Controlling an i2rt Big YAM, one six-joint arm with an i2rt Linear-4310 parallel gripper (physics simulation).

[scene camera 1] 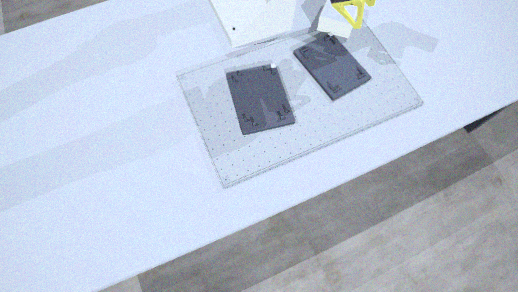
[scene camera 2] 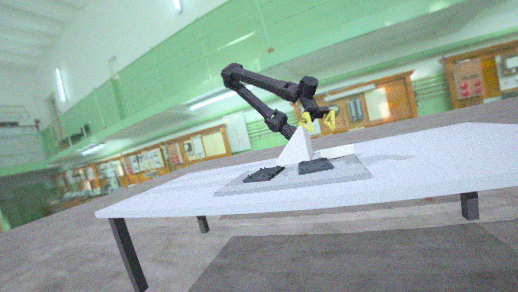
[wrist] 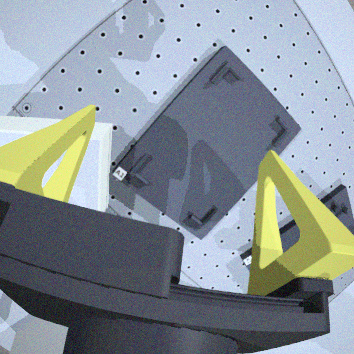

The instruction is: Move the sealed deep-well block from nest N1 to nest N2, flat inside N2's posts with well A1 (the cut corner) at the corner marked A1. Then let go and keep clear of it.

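Pixels of known places: gripper, fingertip midpoint: (scene camera 1: pixel 364 16) (scene camera 2: pixel 323 131) (wrist: pixel 181 134); arm's base, origin of the base link: (scene camera 2: pixel 295 136).
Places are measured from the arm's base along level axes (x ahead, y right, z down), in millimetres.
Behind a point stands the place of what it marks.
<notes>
Two dark nests with corner posts lie on the pegboard: the left one (scene camera 1: pixel 257 95) @(x 330, y 119, z 102 mm) (scene camera 2: pixel 262 174) @(x 355, y 118, z 104 mm) (wrist: pixel 340 197) @(x 411, y 78, z 102 mm) and the right one (scene camera 1: pixel 345 72) @(x 359, y -104, z 102 mm) (scene camera 2: pixel 316 166) @(x 374, y -101, z 102 mm) (wrist: pixel 225 120) @(x 350, y -102, z 102 mm). No block stands on either nest. I cannot tell which is N1. An A1 label (wrist: pixel 119 173) @(x 242, y -134, z 102 mm) marks a corner of the right nest in the wrist view. A pale rimmed object (scene camera 1: pixel 334 26) @(x 234, y -146, z 85 mm) (scene camera 2: pixel 342 150) @(x 232, y -211, z 88 mm) (wrist: pixel 104 165) @(x 241, y -152, z 86 mm) lies behind the right nest; I cannot tell whether it is the block. My gripper (scene camera 1: pixel 364 15) @(x 308, y -151, z -14 mm) (scene camera 2: pixel 322 130) @(x 308, y -151, z -14 mm) (wrist: pixel 181 134) @(x 308, y -151, z -14 mm) is open and empty, raised above the right nest's back end and the pale object.
The perforated board (scene camera 1: pixel 240 165) @(x 464, y 224, z 114 mm) (scene camera 2: pixel 230 190) @(x 481, y 206, z 114 mm) (wrist: pixel 280 30) @(x 463, y -132, z 114 mm) lies on the white table (scene camera 1: pixel 100 210) @(x 427, y 524, z 127 mm) (scene camera 2: pixel 160 202) @(x 497, y 558, z 127 mm). The white wedge-shaped stand (scene camera 1: pixel 255 20) @(x 165, y 46, z 53 mm) (scene camera 2: pixel 300 147) @(x 169, y -33, z 48 mm) rises at the board's back edge, beside the arm's base.
</notes>
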